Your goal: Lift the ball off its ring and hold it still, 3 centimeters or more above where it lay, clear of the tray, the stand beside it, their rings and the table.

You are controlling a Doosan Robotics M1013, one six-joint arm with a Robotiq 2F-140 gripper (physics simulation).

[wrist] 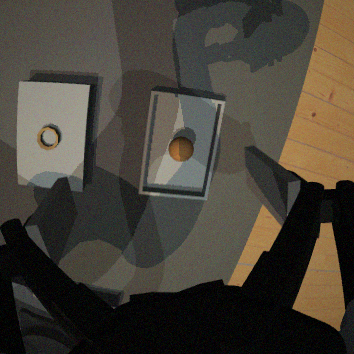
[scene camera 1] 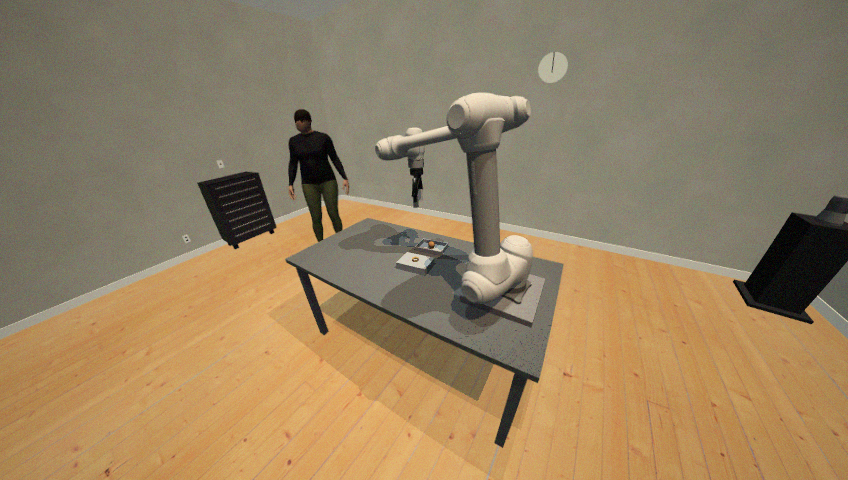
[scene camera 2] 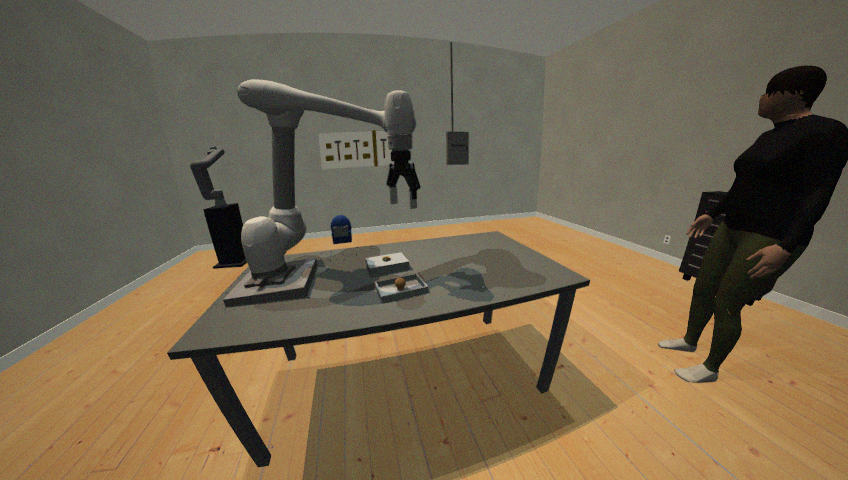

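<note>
An orange ball [scene camera 1: 431,244] [scene camera 2: 399,283] [wrist: 181,149] rests inside a shallow, pale, walled tray [scene camera 2: 404,293] [wrist: 172,195]. Any ring under the ball is hidden by it. A white block-shaped stand [scene camera 1: 410,267] [scene camera 2: 389,268] [wrist: 50,105] is beside the tray, apart from it, with an empty tan ring [wrist: 40,138] on its top. My gripper [scene camera 1: 416,205] [scene camera 2: 403,204] [wrist: 158,180] is open and empty, pointing down, high above the table. In the wrist view the ball lies between the two fingers sideways and somewhat beyond their tips; the fingers touch neither ball nor tray.
The tray and stand are on a grey table [scene camera 1: 357,267] [scene camera 2: 267,324] [wrist: 30,30]. The arm's base plate [scene camera 1: 535,309] [scene camera 2: 238,294] is at one end of it. A person [scene camera 1: 315,154] [scene camera 2: 785,160] stands off the table's other end. The table edge and wooden floor show right in the wrist view.
</note>
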